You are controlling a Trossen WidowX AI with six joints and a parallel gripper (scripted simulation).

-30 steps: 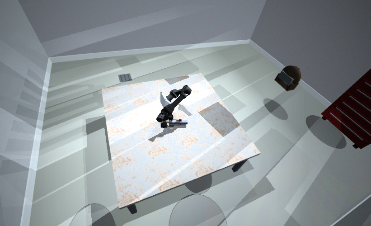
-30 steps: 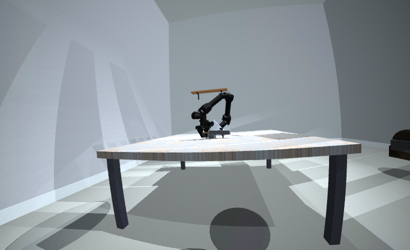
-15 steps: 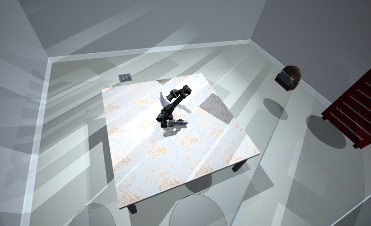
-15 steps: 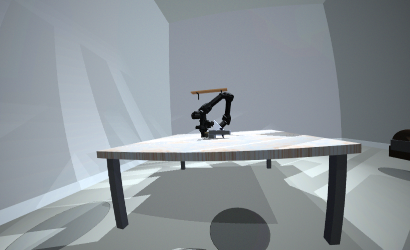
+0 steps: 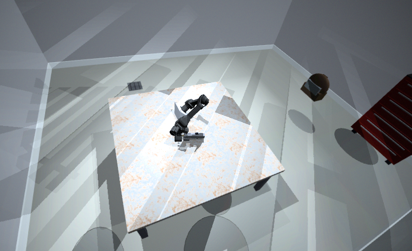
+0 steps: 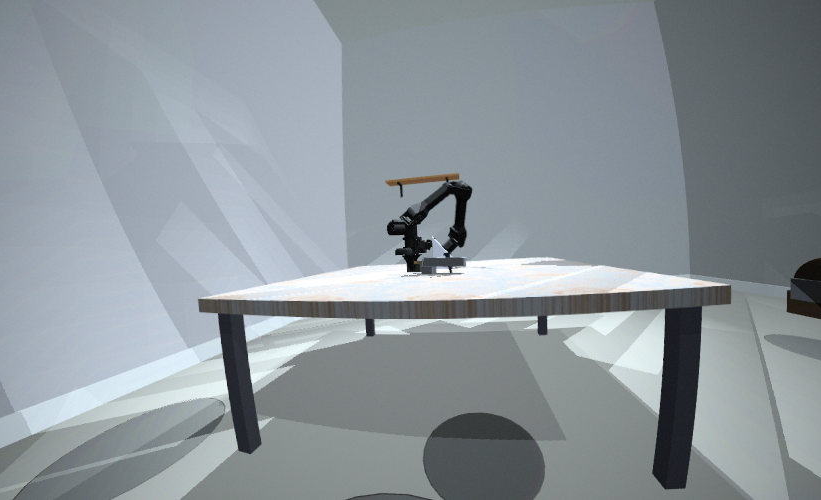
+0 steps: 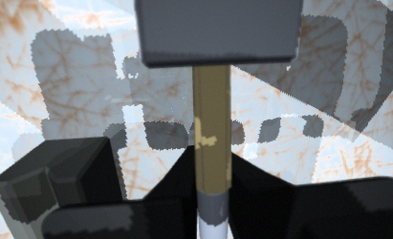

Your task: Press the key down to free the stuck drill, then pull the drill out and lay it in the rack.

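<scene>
Right now the drill is 10 mm ahead of my gripper tip, 40 mm to the left of it and 40 mm above it. Also, from my gripper tip: rack (80 mm behind, 10 mm to the right, 10 mm above); dark key (30 mm ahead, 160 mm to the left, 40 mm above).
</scene>
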